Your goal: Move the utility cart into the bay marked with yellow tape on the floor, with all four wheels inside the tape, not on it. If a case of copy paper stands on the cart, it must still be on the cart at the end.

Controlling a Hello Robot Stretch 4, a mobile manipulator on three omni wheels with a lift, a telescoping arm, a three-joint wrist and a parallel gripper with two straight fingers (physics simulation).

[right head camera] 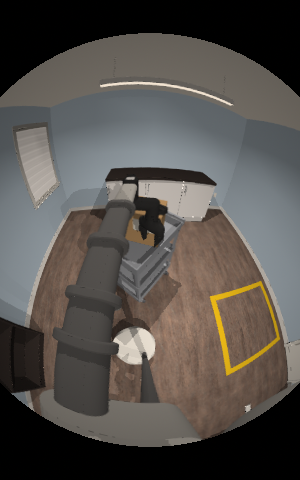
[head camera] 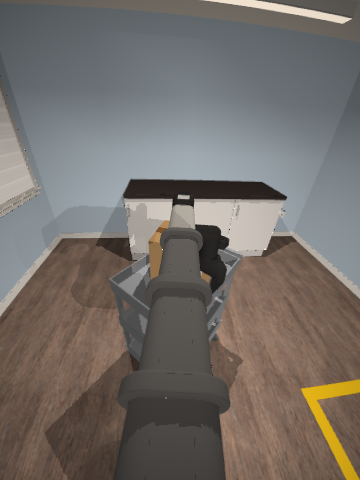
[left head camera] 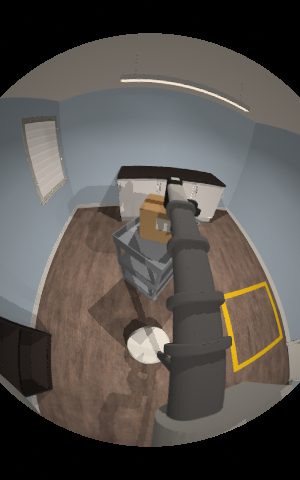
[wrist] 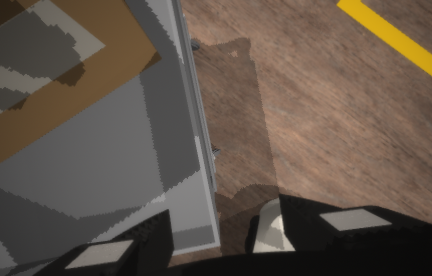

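Where they show: gripper, fingertip midpoint: (right head camera: 149, 242) (wrist: 226, 221); robot's base, origin of the base link: (right head camera: 134, 344) (left head camera: 147, 343).
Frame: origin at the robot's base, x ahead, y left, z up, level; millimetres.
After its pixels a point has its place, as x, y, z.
The grey utility cart (head camera: 130, 295) {655, 220, 834} (left head camera: 158, 272) {492, -5, 781} (right head camera: 137, 272) {493, -24, 789} (wrist: 194, 110) {636, -127, 813} stands turned at an angle, ahead of the robot and outside the bay. The brown case of copy paper (head camera: 156, 255) {798, 115, 967} (left head camera: 148, 222) {791, 85, 936} (right head camera: 140, 237) {767, -22, 827} (wrist: 125, 55) {743, -117, 850} stands on its top tray. The yellow tape (head camera: 325, 425) {386, -998, -26} (left head camera: 245, 290) {607, -1473, -26} (right head camera: 221, 335) {24, -1034, -27} (wrist: 390, 33) {320, -1007, -26} marks the bay to the right of the cart and nearer the robot. My gripper (right head camera: 150, 237) {550, -87, 1021} (wrist: 226, 221) {550, -87, 1021} is open and empty, over the cart's right side. In the wrist view its left finger overlaps the tray corner. The arm hides part of the cart; contact cannot be told.
A white cabinet (head camera: 255, 225) {2081, -909, 504} (left head camera: 135, 195) {1909, 335, 539} (right head camera: 197, 200) {2081, -915, 494} with a dark top stands behind the cart against the back wall. A dark open shelf (left head camera: 50, 355) {-475, 1132, 0} stands at the left. A round white disc (left head camera: 145, 345) {-9, 29, 187} (right head camera: 135, 340) {53, -14, 187} shows low between robot and cart. The right wall runs near the bay.
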